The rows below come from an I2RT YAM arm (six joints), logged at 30 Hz.
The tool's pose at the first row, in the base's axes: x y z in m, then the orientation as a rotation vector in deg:
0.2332, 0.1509, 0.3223, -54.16, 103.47, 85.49
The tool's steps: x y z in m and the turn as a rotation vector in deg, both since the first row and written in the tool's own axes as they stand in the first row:
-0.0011, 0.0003, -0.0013, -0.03, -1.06, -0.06
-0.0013, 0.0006, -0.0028, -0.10, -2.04, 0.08
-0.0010, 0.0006, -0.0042, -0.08, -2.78, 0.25
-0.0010, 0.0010, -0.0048, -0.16, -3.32, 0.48
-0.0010, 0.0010, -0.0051, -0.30, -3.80, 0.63
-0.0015, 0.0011, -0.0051, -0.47, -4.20, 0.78
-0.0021, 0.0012, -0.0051, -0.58, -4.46, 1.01
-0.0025, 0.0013, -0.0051, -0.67, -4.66, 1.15
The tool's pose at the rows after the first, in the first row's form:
0.2336, 0.1498, 0.3236, -53.26, 102.66, 85.71
0.2334, 0.1484, 0.3242, -52.30, 102.02, 86.08
0.2332, 0.1470, 0.3242, -51.49, 101.63, 86.31
0.2329, 0.1464, 0.3245, -50.87, 101.36, 86.64
0.2329, 0.1461, 0.3246, -50.39, 101.04, 86.97
0.2331, 0.1462, 0.3251, -49.99, 100.76, 87.31
0.2333, 0.1463, 0.3256, -49.63, 100.67, 87.61
0.2335, 0.1464, 0.3260, -49.38, 100.57, 87.82

